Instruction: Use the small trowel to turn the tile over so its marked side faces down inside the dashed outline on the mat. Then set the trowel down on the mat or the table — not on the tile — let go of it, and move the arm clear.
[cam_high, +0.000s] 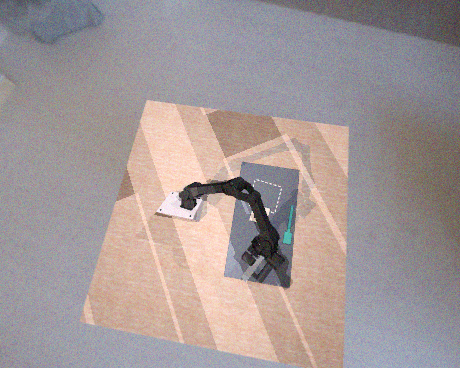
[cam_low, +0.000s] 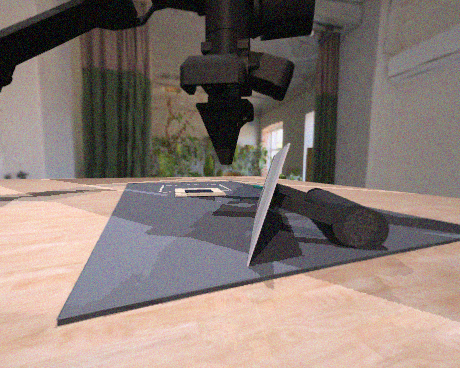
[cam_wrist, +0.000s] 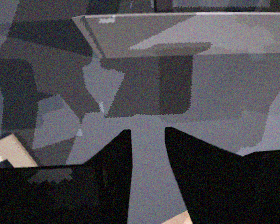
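Now: gripper tip 14 cm to the right of the grey mat, 8 cm above it and 1 cm short of it. The rest, counted from my gripper tip: teal trowel (15 cm ahead, 14 cm to the left, 6 cm below); then square tile (16 cm to the left, 6 cm below, 2 cm behind).
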